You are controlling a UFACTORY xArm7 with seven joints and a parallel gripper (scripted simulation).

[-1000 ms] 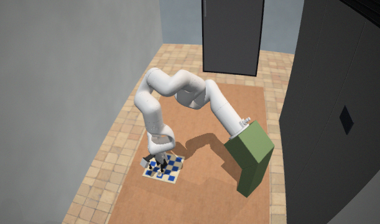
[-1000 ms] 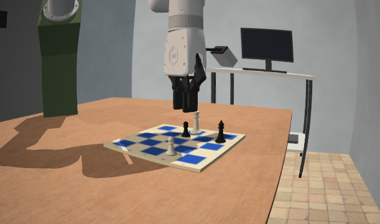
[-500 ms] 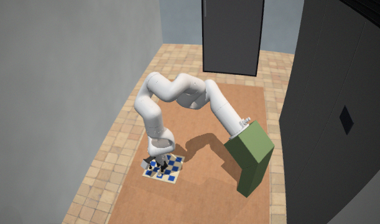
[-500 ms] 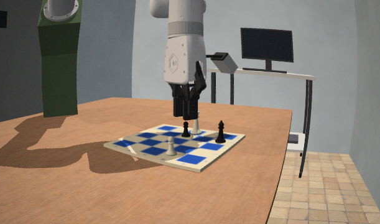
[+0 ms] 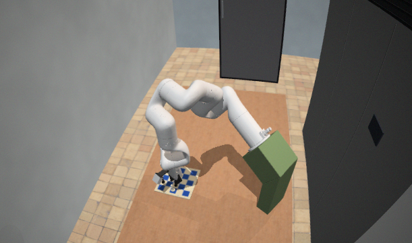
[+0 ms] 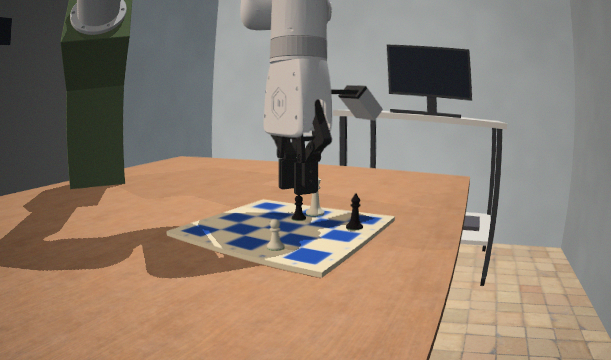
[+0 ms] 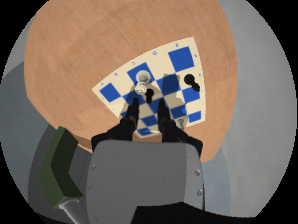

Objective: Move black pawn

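My gripper is now 40 mm above the black pawn. Round my hand: chessboard: 60 mm below, 40 mm to the right, 10 mm behind; black bishop: 80 mm ahead, 40 mm below, 20 mm to the right; white queen: 30 mm to the left, 30 mm below, 20 mm ahead.
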